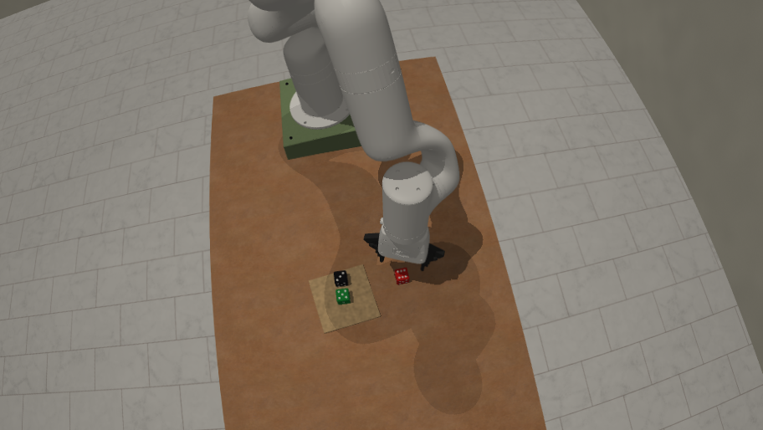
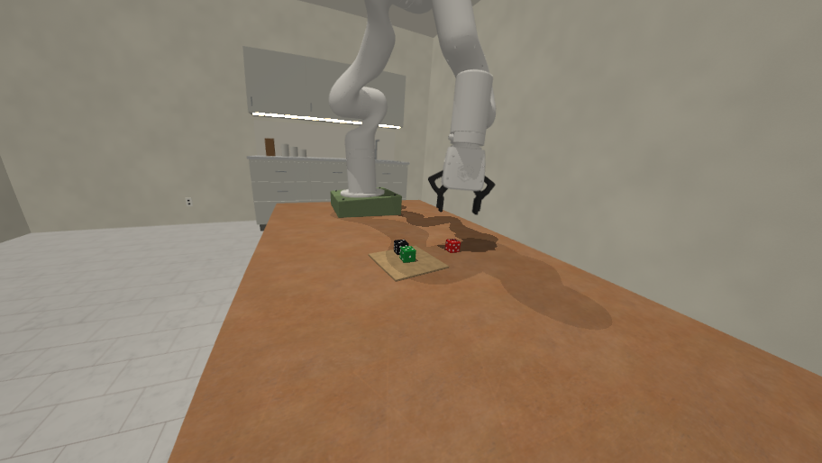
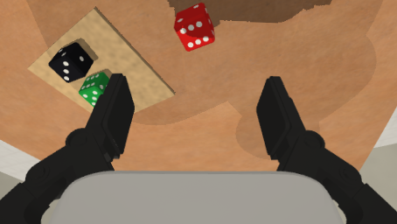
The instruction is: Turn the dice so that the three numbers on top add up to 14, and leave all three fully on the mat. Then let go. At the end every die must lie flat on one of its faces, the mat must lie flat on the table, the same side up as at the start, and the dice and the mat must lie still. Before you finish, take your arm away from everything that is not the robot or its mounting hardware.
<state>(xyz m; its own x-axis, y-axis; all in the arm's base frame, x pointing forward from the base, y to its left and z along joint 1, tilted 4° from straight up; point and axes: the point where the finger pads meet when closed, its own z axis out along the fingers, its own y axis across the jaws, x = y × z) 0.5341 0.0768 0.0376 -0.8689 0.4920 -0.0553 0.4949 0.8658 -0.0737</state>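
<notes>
My gripper is now 100 mm above the red die. Also, from my hand: black die (30 mm behind, 140 mm to the right, 100 mm below); then green die (10 mm ahead, 150 mm to the right, 100 mm below); then tan square mat (10 mm ahead, 150 mm to the right, 110 mm below).
</notes>
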